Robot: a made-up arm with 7 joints.
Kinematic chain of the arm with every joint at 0, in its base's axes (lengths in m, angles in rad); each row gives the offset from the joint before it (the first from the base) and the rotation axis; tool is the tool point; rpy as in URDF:
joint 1: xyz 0 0 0.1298 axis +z
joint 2: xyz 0 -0.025 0.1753 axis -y
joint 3: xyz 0 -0.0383 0.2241 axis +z
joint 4: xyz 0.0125 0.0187 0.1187 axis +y
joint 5: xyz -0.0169 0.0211 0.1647 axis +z
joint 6: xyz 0 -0.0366 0.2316 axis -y
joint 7: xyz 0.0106 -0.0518 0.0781 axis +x
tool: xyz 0 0 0 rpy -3.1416 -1.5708 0
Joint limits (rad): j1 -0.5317..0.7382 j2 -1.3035..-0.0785 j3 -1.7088..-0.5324 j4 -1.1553..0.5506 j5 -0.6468..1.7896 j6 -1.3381..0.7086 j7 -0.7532..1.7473
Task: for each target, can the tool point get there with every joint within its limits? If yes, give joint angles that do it. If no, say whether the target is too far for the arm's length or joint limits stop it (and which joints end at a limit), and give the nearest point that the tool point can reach.
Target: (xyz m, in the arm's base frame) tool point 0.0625 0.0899 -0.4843
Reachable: no: joint limits stop it (at a limit: joint 1, joint 2, joint 3, joint 4, joint 6) | nearest point 0.6054 0.3745 0.1798 | short by 0.904 m
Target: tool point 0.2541 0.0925 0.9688
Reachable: yes | joints -0.2045 -0.7634 -0.6574 -1.0166 1.2262 0.4958 1.4830
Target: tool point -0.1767 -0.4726 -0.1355
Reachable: no: joint limits stop it (at a limit: joint 1, joint 2, joint 4, joint 6) | nearest point 0.4359 -0.5830 0.2552 | short by 0.735 m
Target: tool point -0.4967 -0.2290 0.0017
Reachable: no: joint limits stop it (at a limit: joint 1, joint 2, joint 3, joint 4, joint 5, joint 6) | nearest point -0.3735 -0.1205 0.7686 | short by 0.784 m
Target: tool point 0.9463 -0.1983 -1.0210
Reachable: no: too far | nearest point 0.7343 -0.1539 0.1804 | short by 1.221 m
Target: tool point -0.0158 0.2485 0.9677
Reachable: yes | joints -0.2021 -0.2280 -1.0707 -0.8163 -0.3408 0.2013 0.0737
